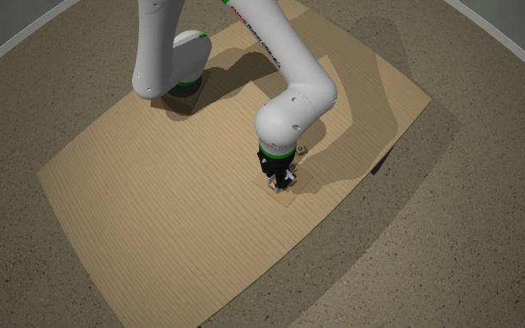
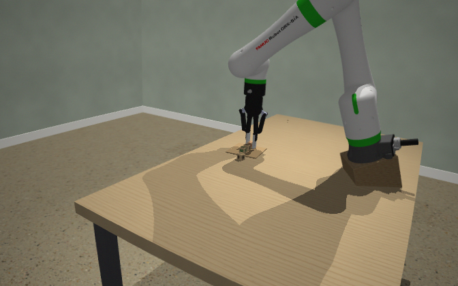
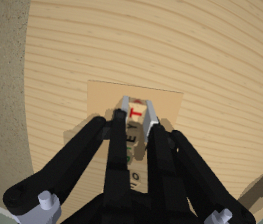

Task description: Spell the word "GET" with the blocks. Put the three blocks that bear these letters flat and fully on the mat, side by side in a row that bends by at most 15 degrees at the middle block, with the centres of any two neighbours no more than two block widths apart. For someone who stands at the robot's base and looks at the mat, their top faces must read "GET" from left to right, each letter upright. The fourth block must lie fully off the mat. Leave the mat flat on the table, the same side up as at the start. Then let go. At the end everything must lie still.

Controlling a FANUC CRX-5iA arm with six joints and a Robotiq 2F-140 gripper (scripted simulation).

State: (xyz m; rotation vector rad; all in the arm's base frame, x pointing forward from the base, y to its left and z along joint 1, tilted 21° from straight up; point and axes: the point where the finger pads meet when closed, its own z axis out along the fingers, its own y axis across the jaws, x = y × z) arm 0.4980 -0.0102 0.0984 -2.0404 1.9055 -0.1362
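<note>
My gripper is now 4 cm to the right of the mat and 4 cm above it.
</note>
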